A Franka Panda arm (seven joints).
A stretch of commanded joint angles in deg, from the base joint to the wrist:
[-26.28, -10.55, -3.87, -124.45, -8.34, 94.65, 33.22]
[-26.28, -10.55, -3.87, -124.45, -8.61, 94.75, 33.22]
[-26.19, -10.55, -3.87, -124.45, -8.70, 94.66, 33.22]
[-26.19, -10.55, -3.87, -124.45, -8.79, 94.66, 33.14]
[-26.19, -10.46, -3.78, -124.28, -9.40, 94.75, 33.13]
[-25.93, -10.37, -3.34, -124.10, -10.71, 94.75, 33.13]
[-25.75, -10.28, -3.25, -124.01, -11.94, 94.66, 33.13]
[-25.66, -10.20, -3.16, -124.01, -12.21, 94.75, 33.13]
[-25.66, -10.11, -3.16, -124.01, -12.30, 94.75, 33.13]
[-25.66, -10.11, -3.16, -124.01, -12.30, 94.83, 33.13]
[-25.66, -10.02, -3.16, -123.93, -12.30, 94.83, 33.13]
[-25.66, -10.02, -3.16, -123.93, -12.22, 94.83, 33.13]
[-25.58, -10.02, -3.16, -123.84, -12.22, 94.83, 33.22]
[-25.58, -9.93, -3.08, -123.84, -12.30, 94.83, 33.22]
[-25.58, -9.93, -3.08, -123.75, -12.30, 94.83, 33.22]
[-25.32, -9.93, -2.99, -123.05, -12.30, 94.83, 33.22]
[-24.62, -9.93, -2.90, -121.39, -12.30, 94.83, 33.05]
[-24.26, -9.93, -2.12, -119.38, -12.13, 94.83, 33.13]
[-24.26, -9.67, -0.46, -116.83, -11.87, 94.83, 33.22]
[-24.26, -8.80, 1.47, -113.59, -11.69, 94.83, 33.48]
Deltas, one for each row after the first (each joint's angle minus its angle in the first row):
[0.00, 0.00, 0.00, 0.00, -0.27, 0.10, 0.00]
[0.09, 0.00, 0.00, 0.00, -0.36, 0.01, 0.00]
[0.09, 0.00, 0.00, 0.00, -0.45, 0.01, -0.08]
[0.09, 0.09, 0.09, 0.17, -1.06, 0.10, -0.09]
[0.35, 0.18, 0.53, 0.35, -2.37, 0.10, -0.09]
[0.53, 0.27, 0.62, 0.44, -3.60, 0.01, -0.09]
[0.62, 0.35, 0.71, 0.44, -3.87, 0.10, -0.09]
[0.62, 0.44, 0.71, 0.44, -3.96, 0.10, -0.09]
[0.62, 0.44, 0.71, 0.44, -3.96, 0.18, -0.09]
[0.62, 0.53, 0.71, 0.52, -3.96, 0.18, -0.09]
[0.62, 0.53, 0.71, 0.52, -3.88, 0.18, -0.09]
[0.70, 0.53, 0.71, 0.61, -3.88, 0.18, 0.00]
[0.70, 0.62, 0.79, 0.61, -3.96, 0.18, 0.00]
[0.70, 0.62, 0.79, 0.70, -3.96, 0.18, 0.00]
[0.96, 0.62, 0.88, 1.40, -3.96, 0.18, 0.00]
[1.66, 0.62, 0.97, 3.06, -3.96, 0.18, -0.17]
[2.02, 0.62, 1.75, 5.07, -3.79, 0.18, -0.09]
[2.02, 0.88, 3.41, 7.62, -3.53, 0.18, 0.00]
[2.02, 1.75, 5.34, 10.86, -3.35, 0.18, 0.26]

